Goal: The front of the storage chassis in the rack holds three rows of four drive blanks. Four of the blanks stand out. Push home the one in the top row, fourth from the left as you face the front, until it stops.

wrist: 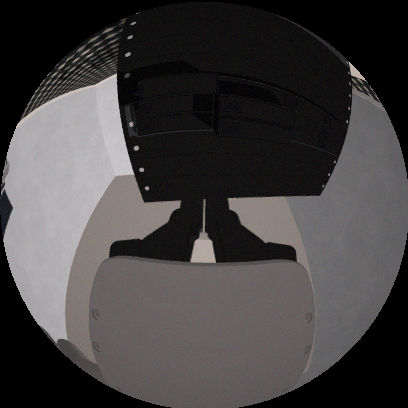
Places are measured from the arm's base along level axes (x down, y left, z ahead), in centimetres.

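Where they show: gripper, fingertip midpoint: (204,182).
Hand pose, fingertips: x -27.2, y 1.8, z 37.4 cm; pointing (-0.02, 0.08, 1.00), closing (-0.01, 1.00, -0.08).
Note:
After its pixels a point has its place.
The storage chassis (172,133) {x -26.8, y -2.2, z 49.7 cm} shows as a very dark front across the upper middle of the wrist view. Faint outlines of drive blanks show on it, some at the left (165,105) {x -21.8, y -2.6, z 48.2 cm} and some right of the middle (232,106) {x -21.7, y 5.4, z 44.8 cm}. A dark step in depth runs between these groups. Which blank is the fourth in the top row, and how far it stands out, I cannot tell in this dark. My gripper (204,182) {x -27.2, y 1.8, z 37.4 cm} is shut and empty. Its black fingers point at the dark front below the blanks' outlines; their tips blend into it, so contact cannot be judged.
The black rack (235,172) {x -34.7, y 8.7, z 49.9 cm} fills the upper middle, with lines of pale holes along both side edges. Pale wall-like surfaces stand at left and right. A checkered surface shows at the upper left and a little at the upper right. A dark object shows at the far left edge.

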